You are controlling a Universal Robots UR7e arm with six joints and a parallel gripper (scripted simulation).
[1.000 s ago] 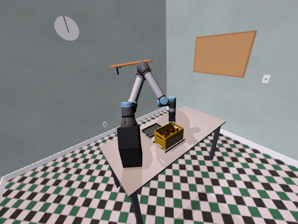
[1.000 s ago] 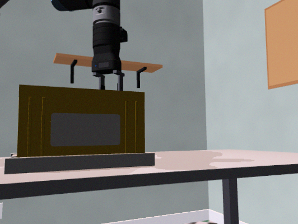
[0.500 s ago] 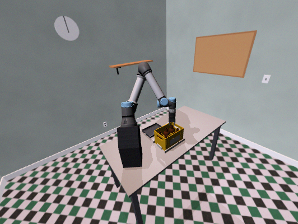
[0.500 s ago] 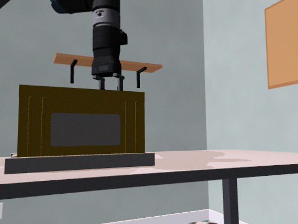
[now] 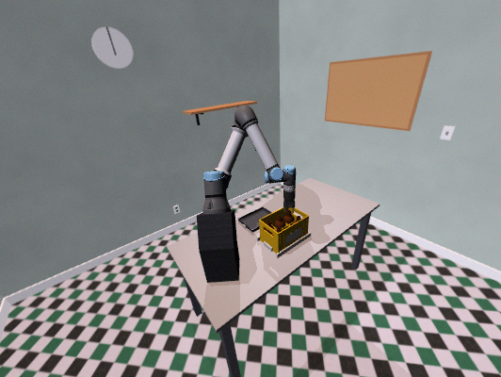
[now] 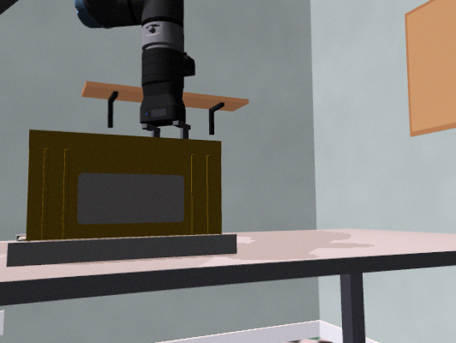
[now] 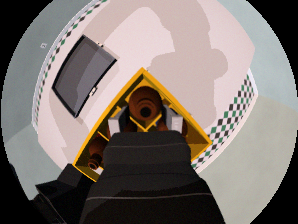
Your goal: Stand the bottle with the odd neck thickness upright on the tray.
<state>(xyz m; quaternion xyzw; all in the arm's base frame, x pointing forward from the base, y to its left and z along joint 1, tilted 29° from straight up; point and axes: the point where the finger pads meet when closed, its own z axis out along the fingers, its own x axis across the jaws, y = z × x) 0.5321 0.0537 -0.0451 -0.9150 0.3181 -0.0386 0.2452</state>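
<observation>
The brown bottle is 90 mm below my hand. Also, from my hand: dark tray (220 mm to the left, 160 mm below, 130 mm behind); crate (90 mm below, 80 mm behind, 60 mm to the right).
</observation>
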